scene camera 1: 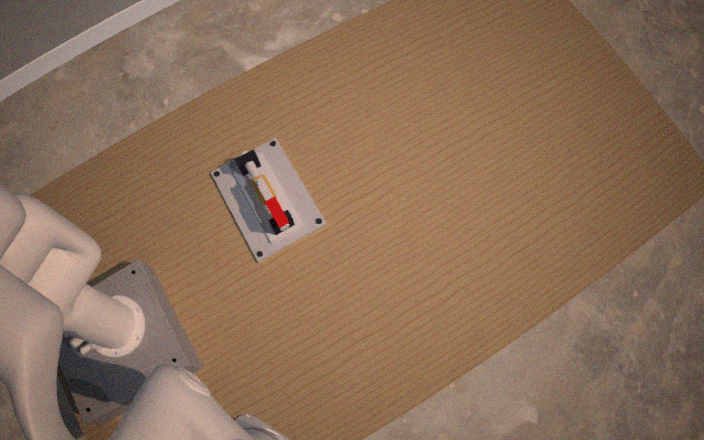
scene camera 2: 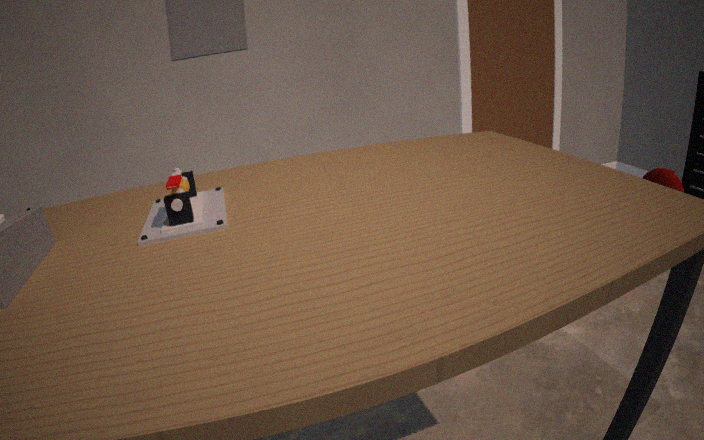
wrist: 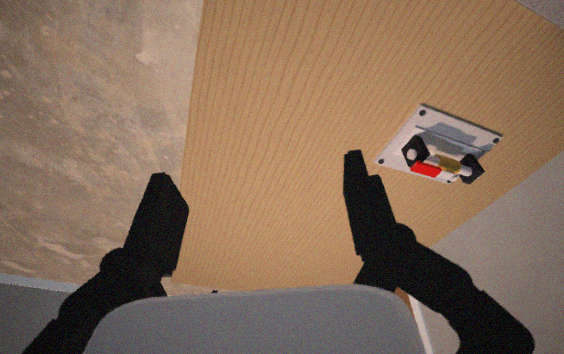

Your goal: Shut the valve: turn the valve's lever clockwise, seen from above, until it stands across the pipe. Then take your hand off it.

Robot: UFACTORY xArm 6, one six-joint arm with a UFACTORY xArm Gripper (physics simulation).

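Observation:
The valve's red lever [scene camera 1: 276, 211] [scene camera 2: 173, 181] [wrist: 426, 169] lies lengthwise along the white pipe [scene camera 1: 251, 168] [wrist: 465, 171], above it. Black blocks hold the pipe at both ends on a light grey plate [scene camera 1: 298, 186] [scene camera 2: 211, 206] [wrist: 398, 137] with dark bolts at its corners. A yellow part [wrist: 448, 163] sits at the middle of the pipe. My gripper [wrist: 259, 180] is open and empty. In the wrist view the valve is beyond the right finger, well apart from it. The fingers do not show in either scene view.
The wooden table [scene camera 1: 441, 181] [scene camera 2: 363, 259] [wrist: 270, 125] carries the valve plate near one long edge. The grey base block [scene camera 1: 155, 311] [scene camera 2: 23, 254] of my arm stands beside it. My white arm [scene camera 1: 171, 404] fills the lower left of scene camera 1. A wall rises behind the table.

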